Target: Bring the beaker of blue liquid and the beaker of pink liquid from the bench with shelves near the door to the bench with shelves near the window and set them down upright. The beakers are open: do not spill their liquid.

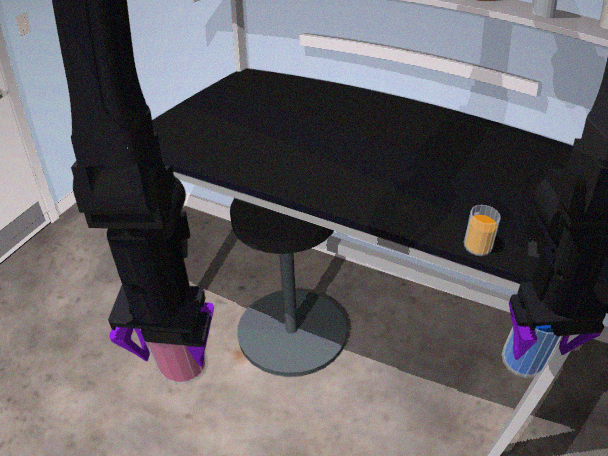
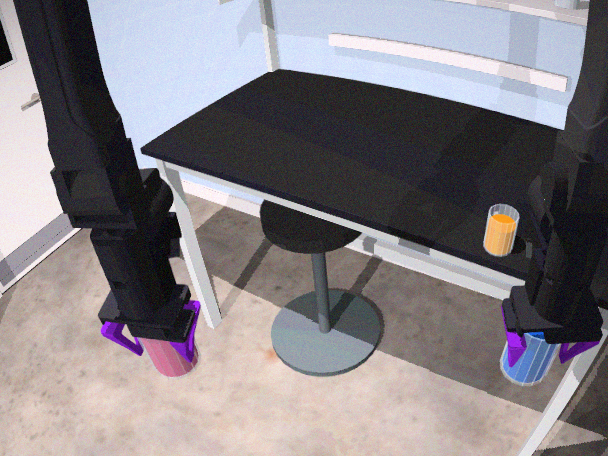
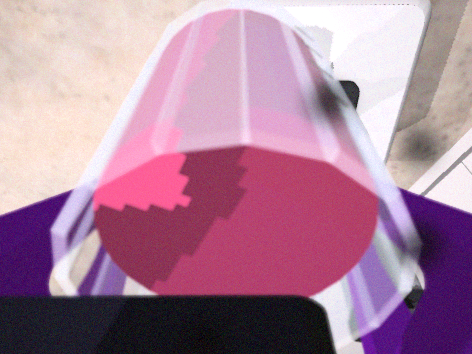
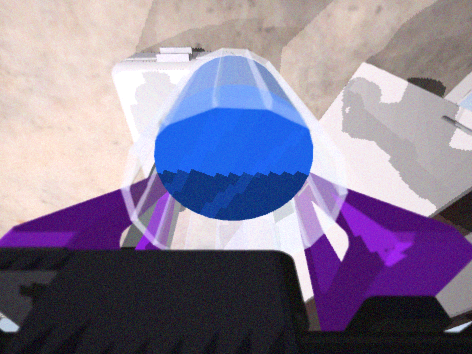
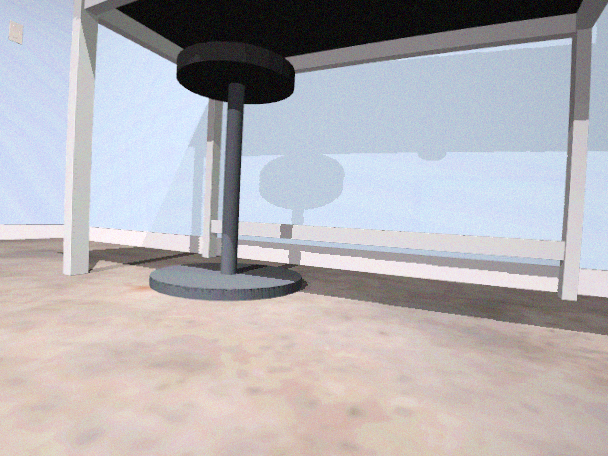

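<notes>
The beaker of pink liquid (image 1: 176, 362) (image 2: 171, 358) (image 3: 240, 220) is held in my left gripper (image 1: 172, 350) (image 2: 162, 348), which is shut on it, in front of the bench over the floor. The beaker of blue liquid (image 1: 531, 352) (image 2: 531, 359) (image 4: 234, 150) is held in my right gripper (image 1: 542, 345) (image 2: 540, 350), shut on it, off the bench's front edge at the right. Both beakers look about upright, with their liquid inside. The black-topped bench (image 1: 300, 135) (image 2: 325, 135) with a shelf above stands before me, near a door at the left.
A beaker of orange liquid (image 1: 482, 234) (image 2: 501, 234) stands on the bench near its front edge. A round stool (image 1: 292, 345) (image 2: 327, 345) (image 5: 230, 190) stands partly under the bench. A bench leg (image 2: 197, 260) (image 5: 80, 150) stands at the left, a white door (image 1: 17, 185) (image 2: 30, 165) beyond it.
</notes>
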